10 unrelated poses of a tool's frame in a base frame.
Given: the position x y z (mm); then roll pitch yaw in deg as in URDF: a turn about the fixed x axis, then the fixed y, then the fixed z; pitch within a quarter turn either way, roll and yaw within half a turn.
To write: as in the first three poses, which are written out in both.
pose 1, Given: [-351.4 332.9 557.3 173.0 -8.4 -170.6]
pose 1, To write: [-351.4 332.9 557.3 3.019 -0.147 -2.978]
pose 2, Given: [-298.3 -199.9 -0.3 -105.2 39.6 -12.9]
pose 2, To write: [-298.3 -199.9 -0.3 -1.836 0.691 -0.225]
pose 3, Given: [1.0 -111.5 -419.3 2.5 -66.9 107.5]
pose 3, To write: [1.0 -111.5 -419.3 0.044 -1.168 1.876]
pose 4, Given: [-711.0 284.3 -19.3 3.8 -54.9 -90.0]
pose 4, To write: [-711.0 284.3 -19.3 0.066 -0.958 -1.571]
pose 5, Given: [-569.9 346.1 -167.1 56.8 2.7 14.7]
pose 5, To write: [-569.9 346.1 -167.1 0.991 0.047 0.257]
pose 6, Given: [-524.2 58.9 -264.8 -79.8 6.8 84.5]
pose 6, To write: [-524.2 58.9 -264.8 -1.393 0.119 1.475]
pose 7, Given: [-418.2 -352.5 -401.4 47.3 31.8 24.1]
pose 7, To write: [-418.2 -352.5 -401.4 0.826 0.555 0.421]
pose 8, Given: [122.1 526.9 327.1 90.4 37.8 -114.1]
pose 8, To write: [122.1 526.9 327.1 1.578 0.660 -1.991]
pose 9, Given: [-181.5 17.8 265.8 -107.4 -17.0 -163.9]
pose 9, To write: [-181.5 17.8 265.8 -1.874 -0.297 -2.861]
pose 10, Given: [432.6 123.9 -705.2 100.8 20.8 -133.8]
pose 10, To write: [432.6 123.9 -705.2 1.759 0.363 -2.335]
